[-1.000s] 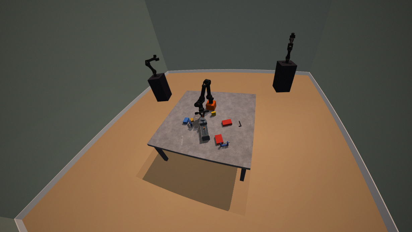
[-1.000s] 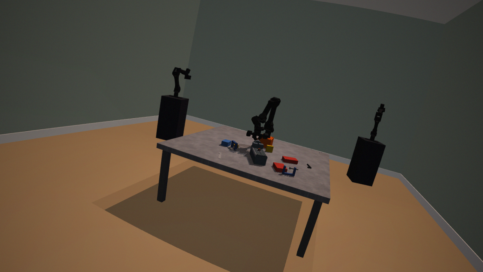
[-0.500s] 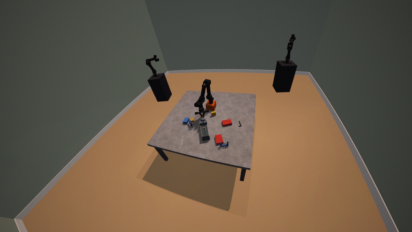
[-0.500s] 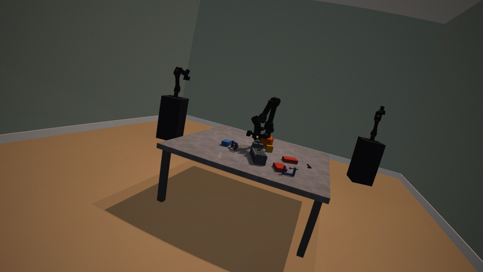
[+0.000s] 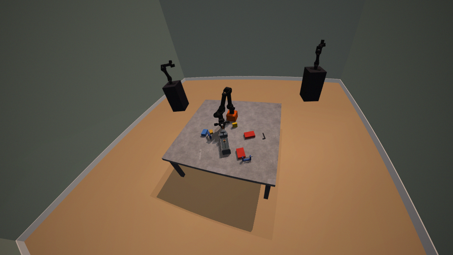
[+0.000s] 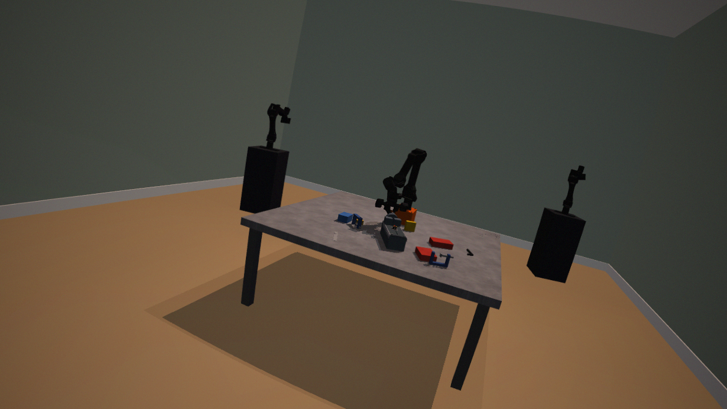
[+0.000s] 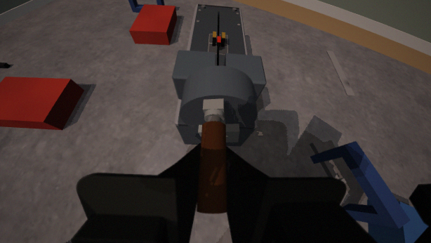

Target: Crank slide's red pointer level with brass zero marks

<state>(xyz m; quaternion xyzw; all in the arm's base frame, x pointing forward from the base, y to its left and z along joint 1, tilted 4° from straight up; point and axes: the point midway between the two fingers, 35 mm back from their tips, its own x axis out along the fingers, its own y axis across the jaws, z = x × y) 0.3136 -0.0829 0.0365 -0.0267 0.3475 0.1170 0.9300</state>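
Right now my gripper tip is 30 mm below the brown crank handle and 20 mm past it. Round my gripper tip: yellow cube (160 mm behind, 120 mm to the left, 60 mm below); then red pointer (150 mm ahead, 30 mm to the left, 10 mm below); then blue block (270 mm to the right, 70 mm below, 40 mm behind).
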